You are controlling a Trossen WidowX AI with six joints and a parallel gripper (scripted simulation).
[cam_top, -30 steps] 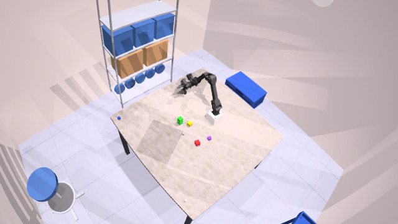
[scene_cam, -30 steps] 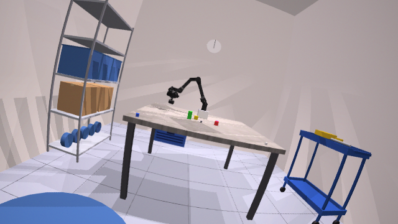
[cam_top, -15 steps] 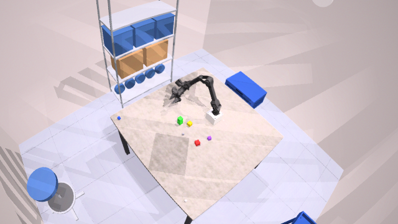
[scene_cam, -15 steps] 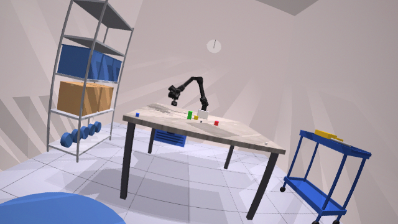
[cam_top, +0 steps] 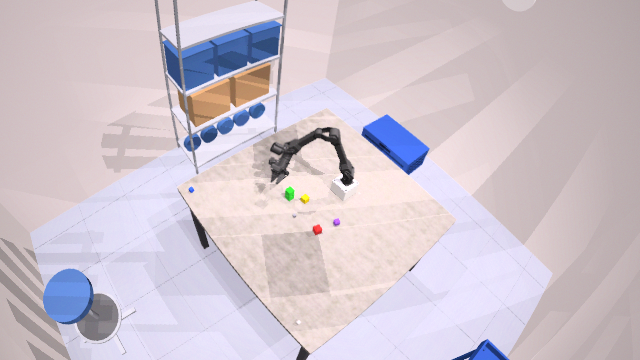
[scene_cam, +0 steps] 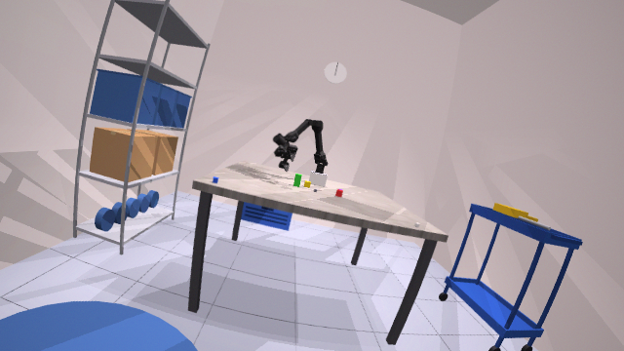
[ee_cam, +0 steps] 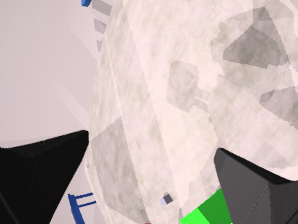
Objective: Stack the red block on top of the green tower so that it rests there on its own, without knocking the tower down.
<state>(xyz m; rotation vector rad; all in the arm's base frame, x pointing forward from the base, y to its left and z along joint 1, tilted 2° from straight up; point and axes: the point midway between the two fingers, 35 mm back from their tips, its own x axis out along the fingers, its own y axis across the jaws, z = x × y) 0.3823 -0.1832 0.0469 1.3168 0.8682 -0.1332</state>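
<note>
The red block lies 340 mm to the left of my gripper tip, 100 mm below it and 90 mm behind it. Also, from my gripper tip: small blue block (450 mm ahead, 270 mm to the right, 100 mm below); yellow block (150 mm behind, 120 mm to the left, 100 mm below); purple block (350 mm to the left, 220 mm behind, 100 mm below).
</note>
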